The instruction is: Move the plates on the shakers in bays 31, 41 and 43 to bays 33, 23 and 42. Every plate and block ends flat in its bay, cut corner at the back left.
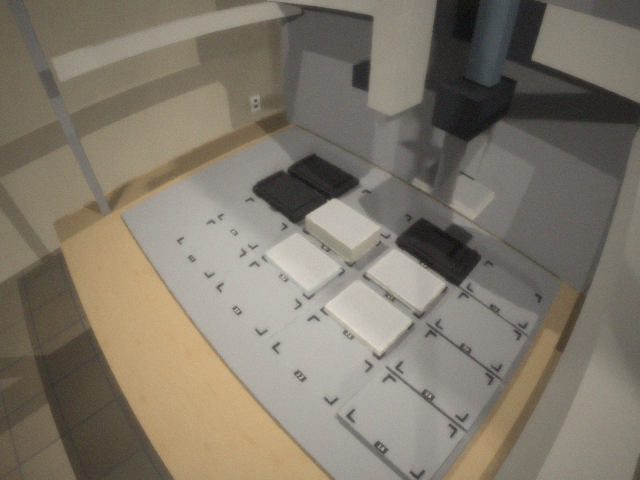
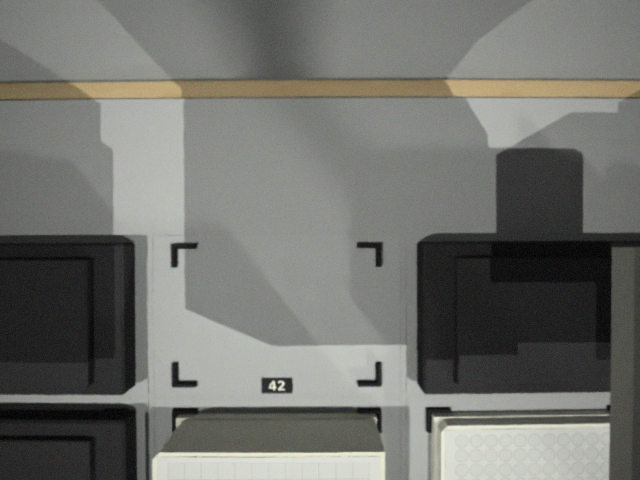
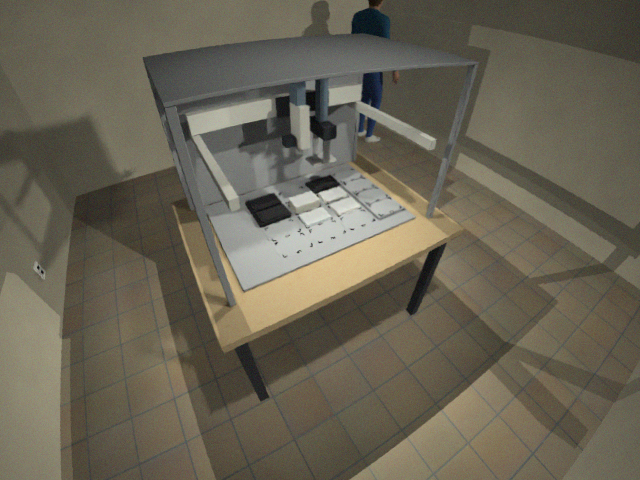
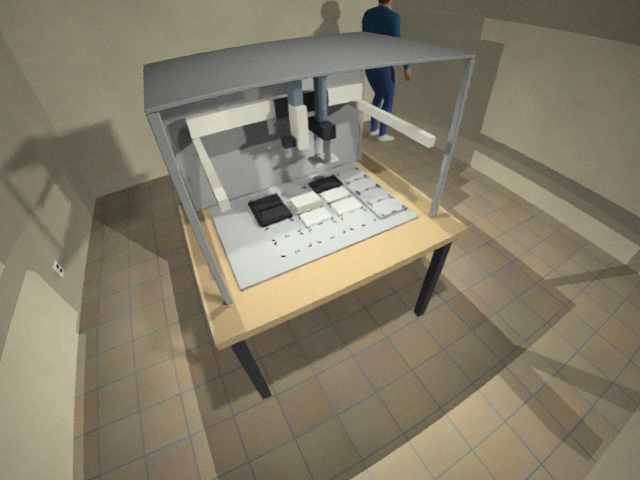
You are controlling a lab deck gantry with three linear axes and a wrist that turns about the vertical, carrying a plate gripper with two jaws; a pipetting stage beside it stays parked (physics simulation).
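Where they show: gripper, fingertip midpoint: (image 1: 454,187) (image 3: 320,159) (image 4: 322,159); robot's base at its link origin: (image 1: 179,241) (image 3: 284,256) (image 4: 282,256).
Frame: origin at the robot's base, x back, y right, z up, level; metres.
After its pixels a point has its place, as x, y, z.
Note:
My gripper (image 1: 465,181) {-0.386, -0.367, 0.160} (image 3: 326,155) {-0.386, -0.367, 0.160} (image 4: 325,156) {-0.386, -0.367, 0.160} is shut on a white plate (image 1: 474,195) {-0.426, -0.368, 0.167} (image 3: 331,159) {-0.423, -0.328, 0.166} (image 4: 333,157) {-0.433, -0.342, 0.167} and holds it level, high above the deck's back part near the bay 43 shaker. That dark shaker (image 1: 437,250) {-0.399, -0.348, 0.024} (image 2: 527,315) {-0.377, -0.368, 0.024} (image 3: 322,183) {-0.388, -0.353, 0.024} (image 4: 325,183) {-0.389, -0.352, 0.024} is bare. Two dark shakers (image 1: 290,196) {-0.080, -0.248, 0.024} (image 1: 323,175) {-0.074, -0.355, 0.024} in bays 31 and 41 are bare too. White plates lie flat in bay 33 (image 1: 405,280) {-0.394, -0.250, 0.014} (image 2: 522,454) {-0.380, -0.280, 0.014} and bay 23 (image 1: 368,315) {-0.395, -0.147, 0.014}. Bay 42 (image 2: 276,385) {-0.228, -0.318, 0.000} is empty. The held plate's cut corner cannot be made out.
A tall white block (image 1: 343,224) {-0.235, -0.252, 0.042} (image 2: 268,467) {-0.228, -0.291, 0.042} stands in bay 32, in front of bay 42. A white plate (image 1: 303,262) {-0.235, -0.148, 0.014} lies in bay 22. The beige pipetting stage (image 1: 399,62) (image 3: 300,126) hangs left of my gripper. A person (image 3: 371,67) (image 4: 381,67) stands behind the table.

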